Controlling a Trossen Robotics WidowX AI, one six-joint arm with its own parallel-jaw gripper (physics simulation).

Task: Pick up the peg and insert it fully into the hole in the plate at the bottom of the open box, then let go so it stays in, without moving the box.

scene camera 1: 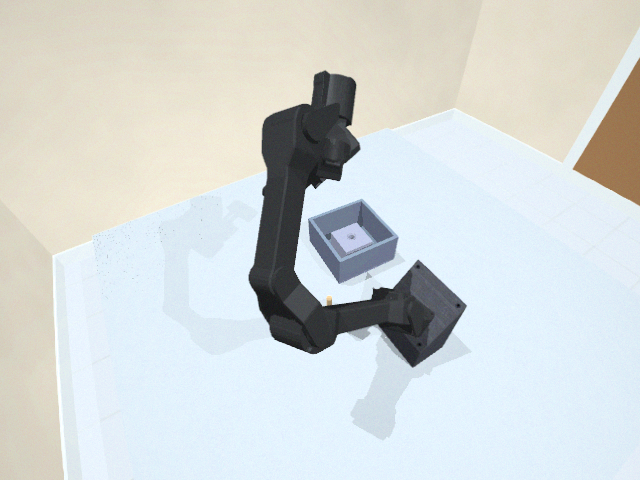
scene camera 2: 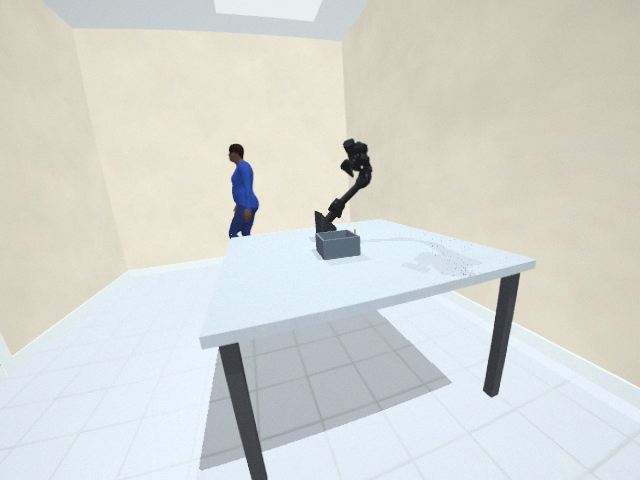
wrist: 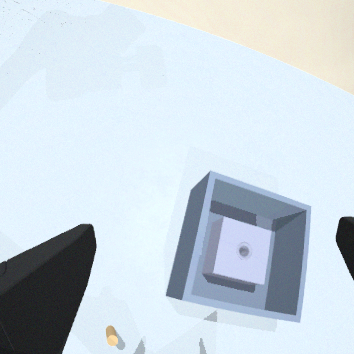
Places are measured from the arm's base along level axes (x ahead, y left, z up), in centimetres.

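Pixels of known places: gripper, fingertip midpoint: [scene camera 2: 359, 179] [wrist: 219, 233]; arm's base, origin of the base link: [scene camera 1: 415, 316] [scene camera 2: 327, 220].
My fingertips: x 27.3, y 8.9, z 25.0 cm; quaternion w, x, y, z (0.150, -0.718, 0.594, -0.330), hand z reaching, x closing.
For each thing: its top centre in the pictures, then the offset to it from my fingertips. Level surfaces: height alone.
- tan peg, middle of its top: [wrist: 111, 340] [scene camera 1: 329, 297] [scene camera 2: 355, 228] dz -29.0, dx -9.7, dy +1.4 cm
- open blue-grey box, middle of its top: [wrist: 256, 247] [scene camera 1: 352, 227] [scene camera 2: 336, 234] dz -27.2, dx +3.9, dy -17.7 cm
- pale lilac plate, middle of its top: [wrist: 244, 250] [scene camera 1: 351, 236] dz -30.9, dx +3.9, dy -17.7 cm
- white table, its level: dz -37.0 cm
The tan peg [scene camera 1: 329, 300] [scene camera 2: 355, 231] [wrist: 111, 336] stands upright on the table, outside the box; the arm hides its lower part in scene camera 1. The open blue-grey box [scene camera 1: 368, 263] [scene camera 2: 341, 248] [wrist: 189, 245] stands near it. Inside lies a pale lilac plate [scene camera 1: 342, 239] [wrist: 227, 265] with a round, empty hole [scene camera 1: 351, 236] [wrist: 243, 251]. My gripper [wrist: 219, 233] is open and empty, high above the table. In the wrist view the box shows between the fingers and the peg lower left, beside the left finger. The fingertips are hard to make out in the scene views.
The arm's dark base [scene camera 1: 436, 304] [scene camera 2: 324, 223] stands on the white table [scene camera 1: 217, 403] [scene camera 2: 273, 289], close to the box and peg. The forearm [scene camera 1: 281, 227] rises left of the box in scene camera 1. A person in blue [scene camera 2: 242, 186] is beyond the table.
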